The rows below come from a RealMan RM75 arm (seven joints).
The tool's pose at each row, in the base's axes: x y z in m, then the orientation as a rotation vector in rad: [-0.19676, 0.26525, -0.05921, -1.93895, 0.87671, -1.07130]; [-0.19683, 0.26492, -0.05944, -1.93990, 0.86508, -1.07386]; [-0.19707, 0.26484, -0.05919, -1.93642, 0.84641, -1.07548]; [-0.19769, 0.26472, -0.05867, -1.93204, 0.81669, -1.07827]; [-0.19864, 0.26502, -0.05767, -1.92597, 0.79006, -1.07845]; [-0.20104, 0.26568, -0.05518, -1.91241, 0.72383, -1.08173]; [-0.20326, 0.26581, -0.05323, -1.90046, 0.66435, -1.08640]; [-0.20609, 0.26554, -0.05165, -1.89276, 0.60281, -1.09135]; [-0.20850, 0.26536, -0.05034, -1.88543, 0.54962, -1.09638]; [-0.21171, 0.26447, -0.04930, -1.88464, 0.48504, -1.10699]
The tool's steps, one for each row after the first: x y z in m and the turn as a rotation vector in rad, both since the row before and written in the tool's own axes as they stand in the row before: [0.00016, 0.00037, -0.00007, 0.00554, -0.00277, -0.00711]; [0.00006, -0.00012, -0.00033, 0.01266, -0.00560, -0.00777]; [0.00003, -0.00027, -0.00077, 0.01916, -0.00887, -0.01323]; [-0.00026, -0.00085, -0.00110, 0.01874, -0.00926, -0.00990]; [-0.00060, -0.00211, -0.00275, 0.04495, -0.02111, -0.02743]; [-0.00033, -0.00153, -0.00251, 0.03957, -0.01762, -0.02644]; [-0.00049, -0.00109, -0.00302, 0.03663, -0.01883, -0.03048]; [-0.00048, -0.00103, -0.00250, 0.03160, -0.01550, -0.02708]; [-0.00053, -0.00056, -0.00340, 0.03065, -0.01733, -0.03951]
